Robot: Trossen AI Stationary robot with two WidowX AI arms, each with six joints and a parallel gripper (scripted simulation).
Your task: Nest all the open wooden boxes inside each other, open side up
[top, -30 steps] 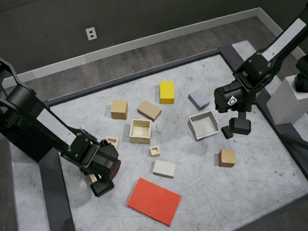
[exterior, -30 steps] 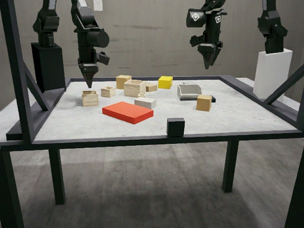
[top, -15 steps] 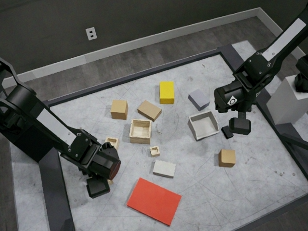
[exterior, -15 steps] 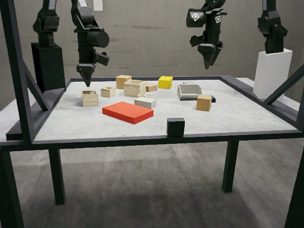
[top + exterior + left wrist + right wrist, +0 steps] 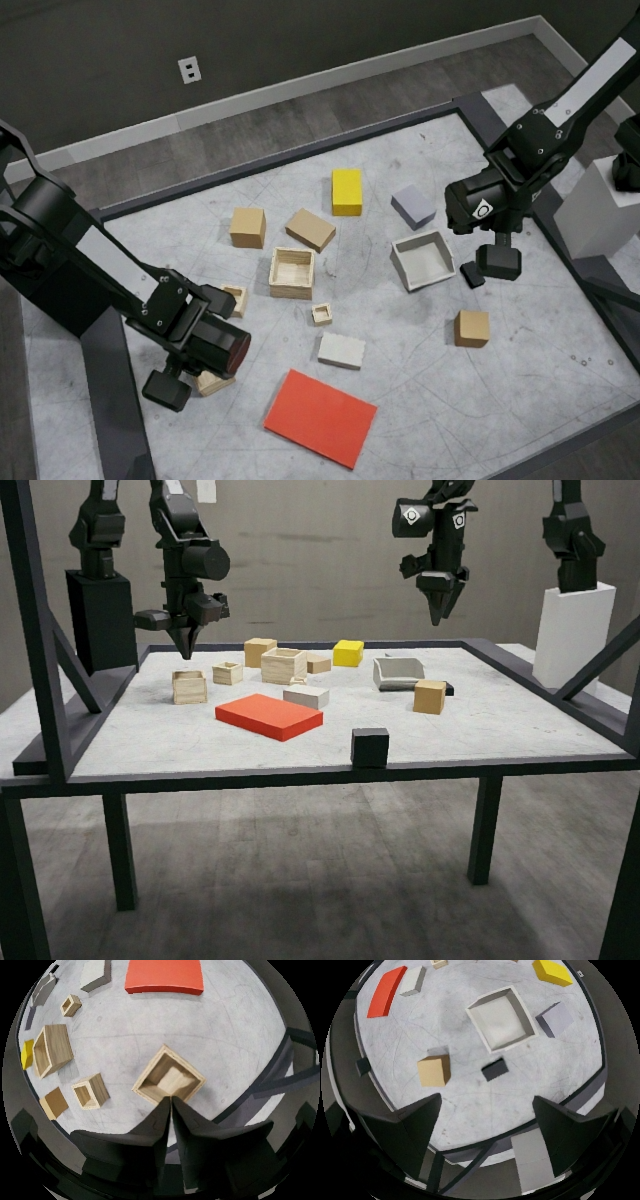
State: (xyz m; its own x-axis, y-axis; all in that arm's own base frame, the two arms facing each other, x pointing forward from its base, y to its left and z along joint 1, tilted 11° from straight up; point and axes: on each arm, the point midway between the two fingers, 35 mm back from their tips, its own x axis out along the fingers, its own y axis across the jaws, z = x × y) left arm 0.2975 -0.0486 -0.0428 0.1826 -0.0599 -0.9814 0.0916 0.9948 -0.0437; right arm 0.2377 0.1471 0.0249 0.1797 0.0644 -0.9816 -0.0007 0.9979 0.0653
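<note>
My right gripper is now 16 cm above the white tray, 7 cm to the right of it and 5 cm short of it. From my right hand the other things lie so: black block 17 cm below, 2 cm to the right, 2 cm ahead; then grey block 18 cm ahead, 17 cm below, 6 cm to the left; then white block 25 cm to the left, 17 cm below, 10 cm behind.
</note>
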